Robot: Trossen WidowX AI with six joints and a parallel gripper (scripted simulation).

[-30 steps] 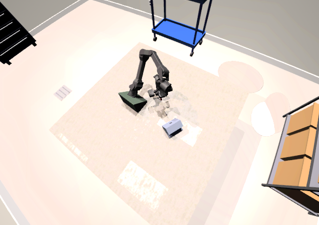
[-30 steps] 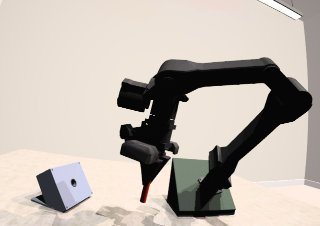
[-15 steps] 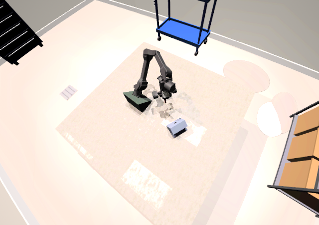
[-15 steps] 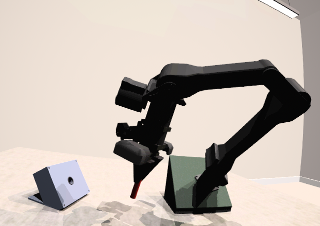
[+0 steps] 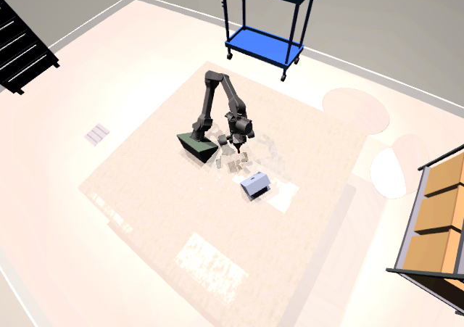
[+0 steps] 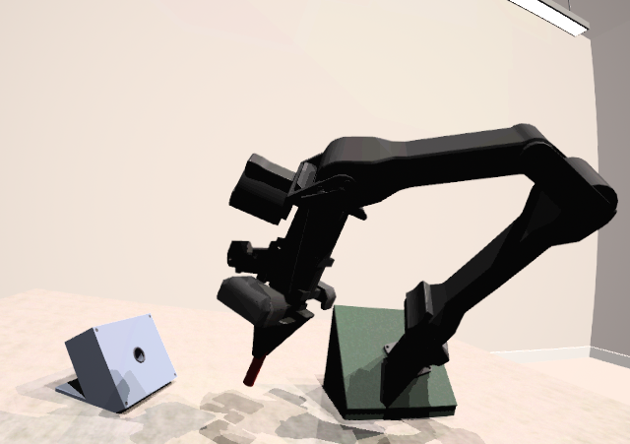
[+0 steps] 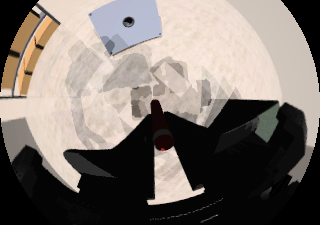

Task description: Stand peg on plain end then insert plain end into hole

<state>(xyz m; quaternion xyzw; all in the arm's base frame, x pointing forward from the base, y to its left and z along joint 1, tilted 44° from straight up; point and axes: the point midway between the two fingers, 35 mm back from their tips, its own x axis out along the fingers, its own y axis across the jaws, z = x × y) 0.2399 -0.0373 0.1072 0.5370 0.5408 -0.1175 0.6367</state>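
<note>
The sloped panel lies 160 mm ahead of my gripper tip, 130 mm to the right of it and 60 mm below it. From my gripper tip the other things lie so: peg (10 mm above).
</note>
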